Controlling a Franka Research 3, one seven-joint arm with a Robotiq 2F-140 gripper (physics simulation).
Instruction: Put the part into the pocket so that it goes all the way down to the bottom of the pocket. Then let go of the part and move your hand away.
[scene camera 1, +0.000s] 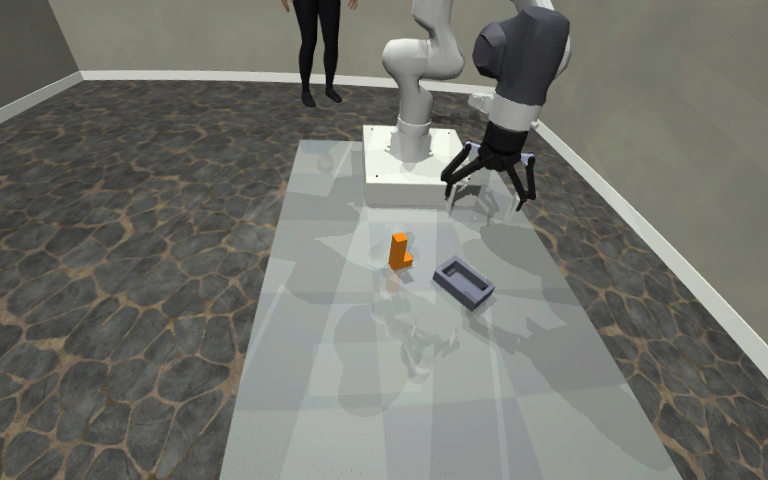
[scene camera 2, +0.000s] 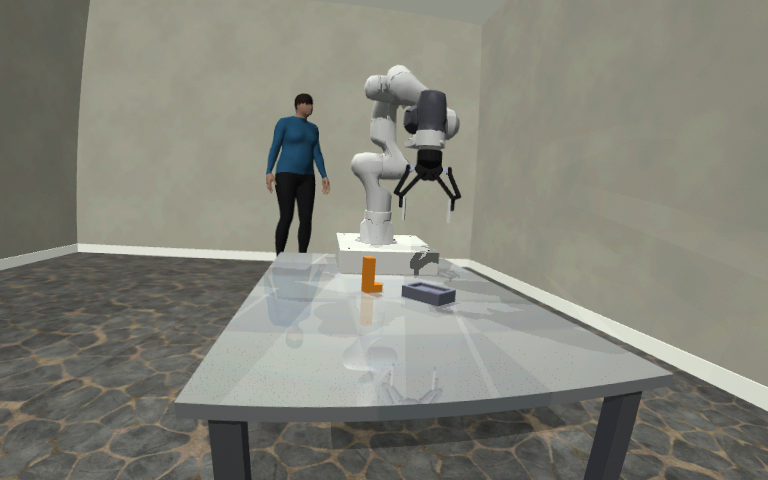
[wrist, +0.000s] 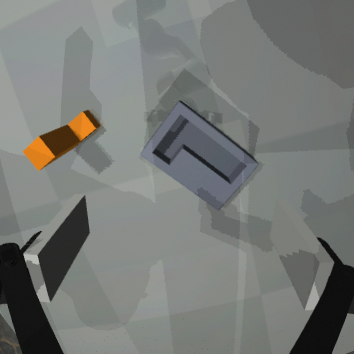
Scene:
my gripper: open, holds nothing
an orange L-shaped part (wrist: 45, 148): on the table

